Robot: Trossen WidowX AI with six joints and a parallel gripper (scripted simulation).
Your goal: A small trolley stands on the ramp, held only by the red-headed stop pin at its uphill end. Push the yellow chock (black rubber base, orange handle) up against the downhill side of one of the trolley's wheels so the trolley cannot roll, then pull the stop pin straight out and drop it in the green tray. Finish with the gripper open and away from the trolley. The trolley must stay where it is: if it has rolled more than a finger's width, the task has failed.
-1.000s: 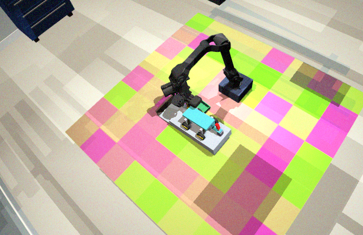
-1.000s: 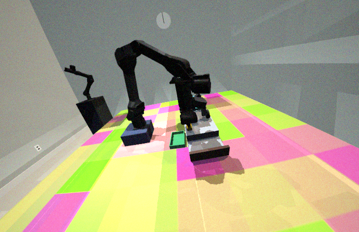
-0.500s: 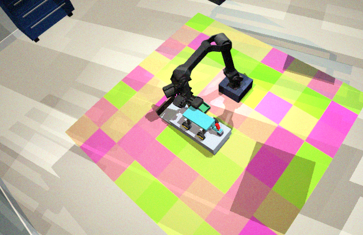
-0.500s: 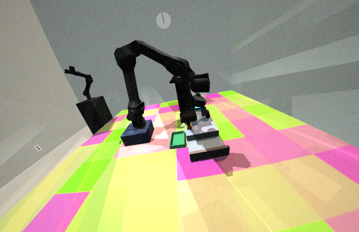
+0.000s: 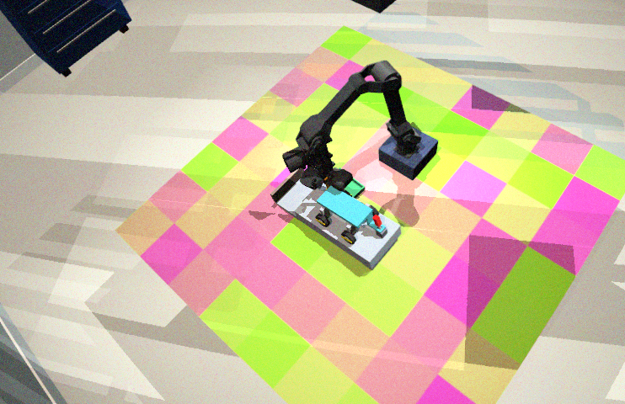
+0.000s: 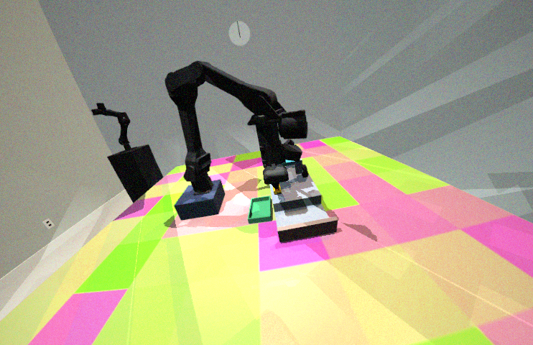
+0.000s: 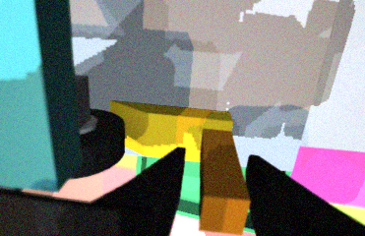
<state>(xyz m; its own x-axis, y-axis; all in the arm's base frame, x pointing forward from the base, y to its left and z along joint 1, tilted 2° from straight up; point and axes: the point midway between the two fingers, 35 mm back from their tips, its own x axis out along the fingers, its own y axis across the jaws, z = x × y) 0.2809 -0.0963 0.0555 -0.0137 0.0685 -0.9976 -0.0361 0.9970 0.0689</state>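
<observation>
My gripper tip is now 2 cm to the right of the yellow chock and 1 cm above it. The rest, counted from my gripper tip: red-headed stop pin (23 cm to the left, 4 cm above, 3 cm ahead); then trolley (12 cm to the left, 5 cm ahead, 2 cm above).
</observation>
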